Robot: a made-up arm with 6 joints. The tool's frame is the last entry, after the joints.
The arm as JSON. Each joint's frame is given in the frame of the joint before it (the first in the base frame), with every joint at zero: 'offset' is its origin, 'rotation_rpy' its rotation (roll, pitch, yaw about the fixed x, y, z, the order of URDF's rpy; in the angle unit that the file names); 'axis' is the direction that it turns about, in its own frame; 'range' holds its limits. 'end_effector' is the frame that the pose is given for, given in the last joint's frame.
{
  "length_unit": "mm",
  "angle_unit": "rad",
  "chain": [
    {
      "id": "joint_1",
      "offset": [
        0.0,
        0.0,
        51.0
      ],
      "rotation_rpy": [
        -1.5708,
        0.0,
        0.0
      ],
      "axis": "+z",
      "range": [
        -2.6,
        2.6
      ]
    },
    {
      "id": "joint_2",
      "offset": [
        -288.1,
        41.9,
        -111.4
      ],
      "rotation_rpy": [
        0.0,
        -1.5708,
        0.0
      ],
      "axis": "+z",
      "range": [
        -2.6,
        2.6
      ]
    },
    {
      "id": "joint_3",
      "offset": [
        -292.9,
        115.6,
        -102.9
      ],
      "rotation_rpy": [
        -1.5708,
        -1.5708,
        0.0
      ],
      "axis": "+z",
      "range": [
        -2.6,
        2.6
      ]
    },
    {
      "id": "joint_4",
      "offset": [
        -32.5,
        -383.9,
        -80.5
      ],
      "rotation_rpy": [
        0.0,
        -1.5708,
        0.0
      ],
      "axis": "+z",
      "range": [
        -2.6,
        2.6
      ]
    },
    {
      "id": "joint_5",
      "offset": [
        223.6,
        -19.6,
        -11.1
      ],
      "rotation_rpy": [
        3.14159,
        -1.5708,
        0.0
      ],
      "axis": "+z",
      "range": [
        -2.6,
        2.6
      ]
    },
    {
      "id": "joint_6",
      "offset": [
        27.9,
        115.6,
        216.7
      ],
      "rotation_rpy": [
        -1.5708,
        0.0,
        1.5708
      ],
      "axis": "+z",
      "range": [
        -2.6,
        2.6
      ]
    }
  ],
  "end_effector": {
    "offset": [
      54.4,
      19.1,
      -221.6
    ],
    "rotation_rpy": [
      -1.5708,
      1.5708,
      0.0
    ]
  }
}
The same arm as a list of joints. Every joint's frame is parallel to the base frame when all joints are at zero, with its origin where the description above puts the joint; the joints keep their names.
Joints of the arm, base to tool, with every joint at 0 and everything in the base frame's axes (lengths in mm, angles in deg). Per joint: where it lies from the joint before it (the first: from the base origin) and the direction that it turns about. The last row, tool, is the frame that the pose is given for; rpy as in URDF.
joint_1: axis +y origin 0 0 51
joint_2: axis -x origin -288.1 -111.4 -41.9
joint_3: axis -z origin 102.9 -292.9 -115.6
joint_4: axis +x origin 32.5 -383.9 80.5
joint_5: axis -z origin -11.1 -19.6 -223.6
joint_6: axis -x origin 27.9 -115.6 -216.7
tool: origin 221.6 -54.4 19.1 rpy 0 0 0
Joint limits (deg, base to tool): -148.97..148.97 -148.97..148.97 -148.97..148.97 -148.97..148.97 -148.97..148.97 -148.97..148.97

